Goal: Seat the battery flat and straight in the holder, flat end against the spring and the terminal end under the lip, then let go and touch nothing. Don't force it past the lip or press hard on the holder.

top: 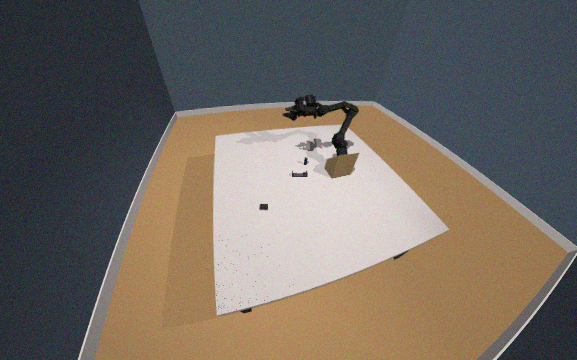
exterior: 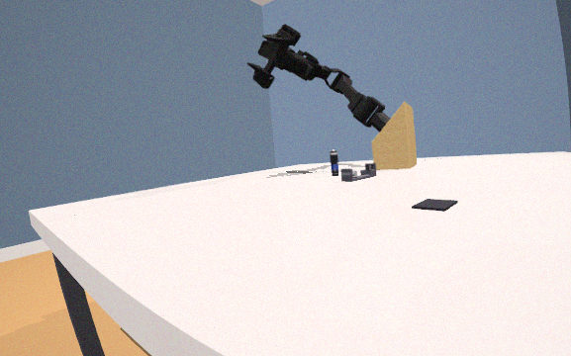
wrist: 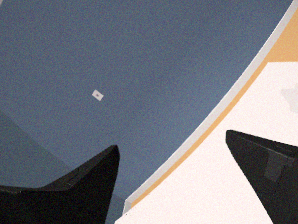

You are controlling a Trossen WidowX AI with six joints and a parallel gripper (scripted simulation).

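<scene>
The battery lies 310 mm below my gripper tip, 140 mm behind it and 120 mm to the left of it. Also, from my gripper tip: flat black square 420 mm to the left, 350 mm below, 220 mm ahead.
</scene>
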